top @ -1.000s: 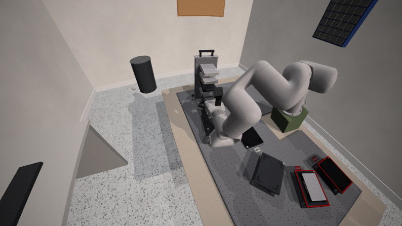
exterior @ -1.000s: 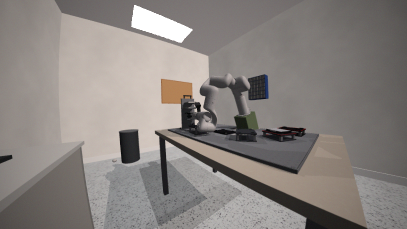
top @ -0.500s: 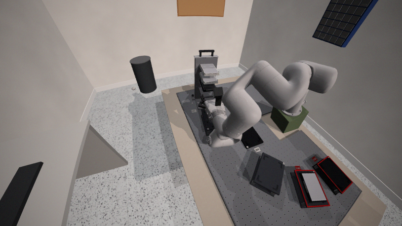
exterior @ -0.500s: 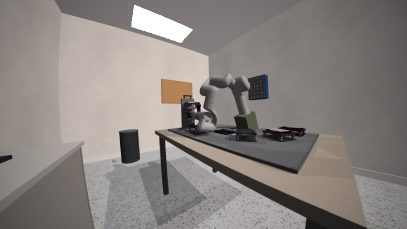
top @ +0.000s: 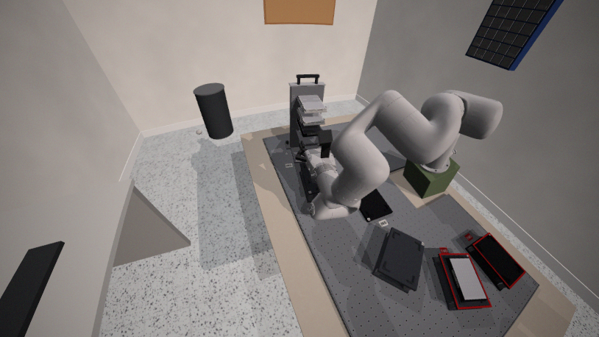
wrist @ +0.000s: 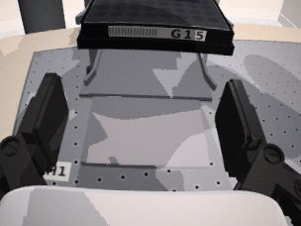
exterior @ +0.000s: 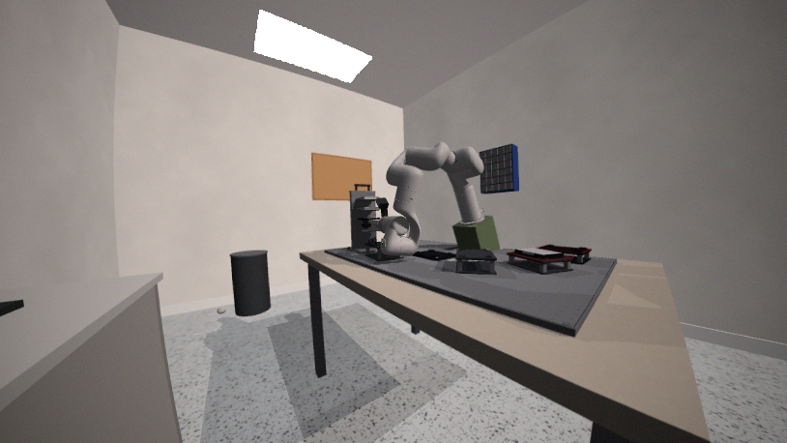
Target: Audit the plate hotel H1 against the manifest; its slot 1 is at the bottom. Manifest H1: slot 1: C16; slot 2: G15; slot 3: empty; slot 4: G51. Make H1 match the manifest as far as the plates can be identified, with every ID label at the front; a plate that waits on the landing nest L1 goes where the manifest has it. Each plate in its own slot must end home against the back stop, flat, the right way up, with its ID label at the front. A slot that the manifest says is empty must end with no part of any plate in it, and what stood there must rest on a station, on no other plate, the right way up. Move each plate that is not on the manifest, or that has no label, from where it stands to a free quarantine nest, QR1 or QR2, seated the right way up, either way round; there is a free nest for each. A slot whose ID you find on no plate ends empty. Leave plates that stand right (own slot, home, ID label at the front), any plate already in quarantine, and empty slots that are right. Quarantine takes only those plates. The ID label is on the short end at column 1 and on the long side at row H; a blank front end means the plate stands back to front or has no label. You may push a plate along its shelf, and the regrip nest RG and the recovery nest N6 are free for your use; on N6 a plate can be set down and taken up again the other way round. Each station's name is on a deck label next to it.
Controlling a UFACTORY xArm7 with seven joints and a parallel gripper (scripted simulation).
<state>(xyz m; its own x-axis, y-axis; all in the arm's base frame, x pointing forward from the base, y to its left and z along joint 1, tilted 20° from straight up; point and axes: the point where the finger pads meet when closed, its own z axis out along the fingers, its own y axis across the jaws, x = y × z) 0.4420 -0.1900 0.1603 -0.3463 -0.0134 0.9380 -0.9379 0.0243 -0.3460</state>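
The dark plate is 10 mm behind my hand, 90 mm to the right of it and 20 mm above it. Round my hand: red-framed nest (540 mm behind, 590 mm to the left, 110 mm below); then RG label (200 mm to the left, 150 mm below); then H1 deck label (90 mm ahead, 40 mm to the right, 150 mm below).
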